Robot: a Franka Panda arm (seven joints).
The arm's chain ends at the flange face. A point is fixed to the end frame.
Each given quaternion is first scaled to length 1.
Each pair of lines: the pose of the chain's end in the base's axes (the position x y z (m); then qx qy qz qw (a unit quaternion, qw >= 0)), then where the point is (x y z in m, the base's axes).
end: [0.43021 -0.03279 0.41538 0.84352 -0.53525 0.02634 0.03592]
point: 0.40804 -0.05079 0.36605
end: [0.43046 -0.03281 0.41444 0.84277 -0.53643 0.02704 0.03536]
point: 0.40834 -0.05074 0.36506
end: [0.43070 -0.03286 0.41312 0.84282 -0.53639 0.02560 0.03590]
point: 0.40843 -0.05076 0.36380
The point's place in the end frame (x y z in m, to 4 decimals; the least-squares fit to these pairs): 0.0027 0.0261 0.0506
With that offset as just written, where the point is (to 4 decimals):
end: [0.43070 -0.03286 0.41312 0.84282 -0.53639 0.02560 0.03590]
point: 0.4084 -0.0508 0.3638
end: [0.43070 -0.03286 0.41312 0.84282 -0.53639 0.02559 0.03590]
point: 0.4084 -0.0508 0.3638
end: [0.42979 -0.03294 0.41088 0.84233 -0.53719 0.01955 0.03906]
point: 0.4068 -0.0507 0.3618
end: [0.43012 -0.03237 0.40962 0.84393 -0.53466 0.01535 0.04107]
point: 0.4068 -0.0502 0.3608
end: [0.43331 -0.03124 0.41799 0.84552 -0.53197 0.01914 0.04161]
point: 0.4104 -0.0495 0.3691
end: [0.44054 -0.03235 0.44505 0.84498 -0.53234 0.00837 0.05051]
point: 0.4162 -0.0507 0.3969
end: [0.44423 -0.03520 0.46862 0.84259 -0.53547 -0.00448 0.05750]
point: 0.4183 -0.0533 0.4212
